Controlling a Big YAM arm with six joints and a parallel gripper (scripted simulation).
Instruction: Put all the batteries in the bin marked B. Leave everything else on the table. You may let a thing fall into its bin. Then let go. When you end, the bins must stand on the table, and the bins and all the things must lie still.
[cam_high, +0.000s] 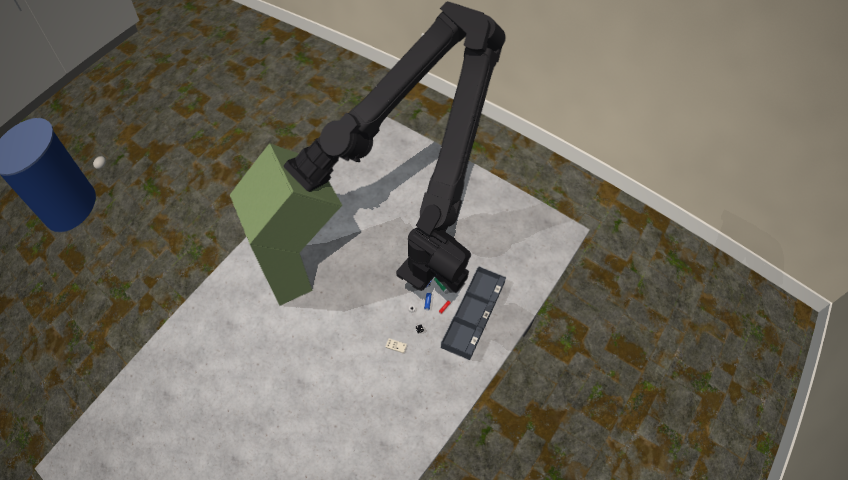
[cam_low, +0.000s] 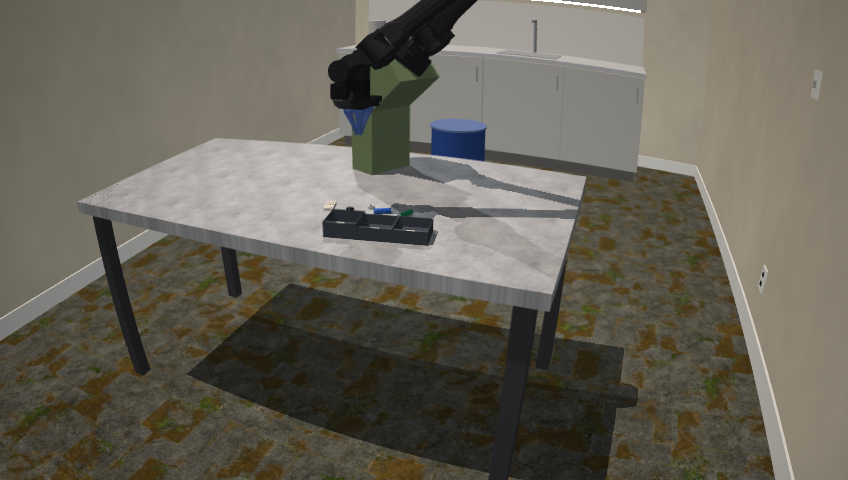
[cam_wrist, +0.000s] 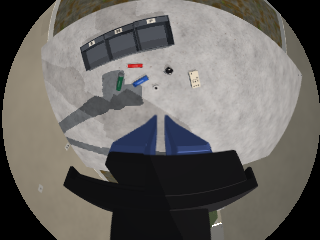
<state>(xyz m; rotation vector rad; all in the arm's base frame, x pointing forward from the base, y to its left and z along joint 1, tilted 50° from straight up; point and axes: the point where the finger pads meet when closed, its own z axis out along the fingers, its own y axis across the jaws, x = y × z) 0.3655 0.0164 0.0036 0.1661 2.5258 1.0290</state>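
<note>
Right now the dark three-compartment bin is 10 cm ahead of my hand, 10 cm to the left of it and 20 cm below it. Also, from my hand: white ring-shaped piece (4 cm behind, 1 cm to the left, 22 cm below); black die (2 cm ahead, 2 cm to the right, 21 cm below); blue battery (2 cm behind, 6 cm to the left, 21 cm below).
</note>
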